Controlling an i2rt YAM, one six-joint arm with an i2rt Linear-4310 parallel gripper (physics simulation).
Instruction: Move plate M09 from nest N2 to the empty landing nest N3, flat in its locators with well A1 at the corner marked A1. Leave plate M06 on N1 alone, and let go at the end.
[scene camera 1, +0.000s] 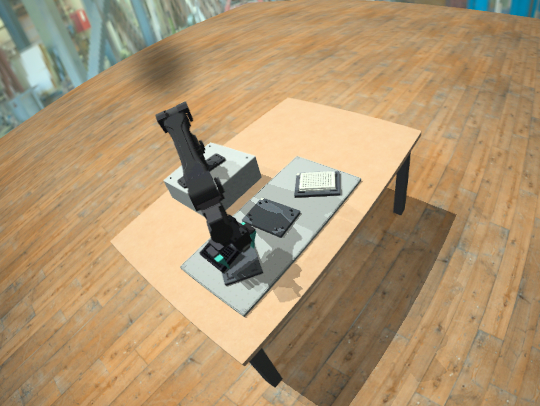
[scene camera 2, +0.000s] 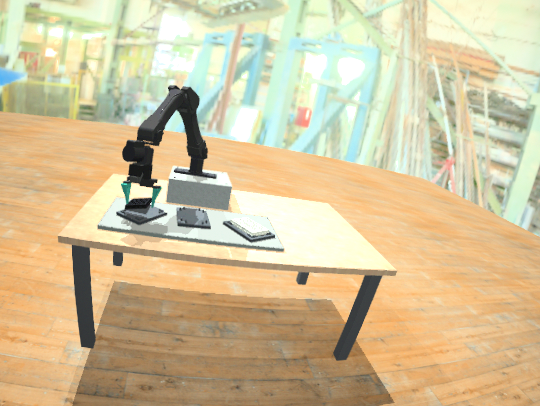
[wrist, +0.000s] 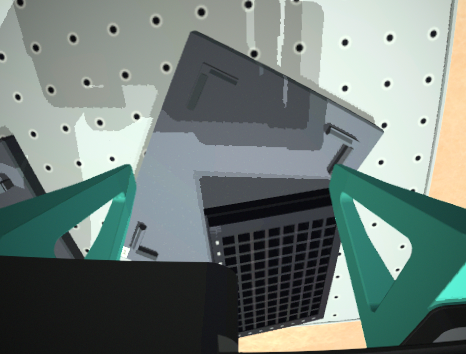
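A black gridded plate (scene camera 2: 139, 203) (wrist: 280, 265), apparently M09, rests askew over a dark nest (scene camera 1: 245, 273) (scene camera 2: 142, 215) (wrist: 170, 155) at one end of the board. It overhangs the nest's edge, looks tilted, and is off the corner locators. My gripper (scene camera 1: 240, 254) (scene camera 2: 140, 205) (wrist: 232, 175) is open wide above this nest. Its right finger is beside the plate's edge in the wrist view; its left finger is well apart from it. The middle nest (scene camera 1: 272, 216) (scene camera 2: 193, 217) is bare. A white plate (scene camera 1: 317, 180) (scene camera 2: 250, 226), apparently M06, sits in the nest at the other end. Nest labels and the A1 mark are not readable.
The nests stand on a light grey perforated board (scene camera 1: 235, 300) (scene camera 2: 112, 222) (wrist: 390, 60) on the wooden table (scene camera 1: 350, 120) (scene camera 2: 325, 225). The arm's grey base block (scene camera 1: 245, 182) (scene camera 2: 200, 192) stands behind the board.
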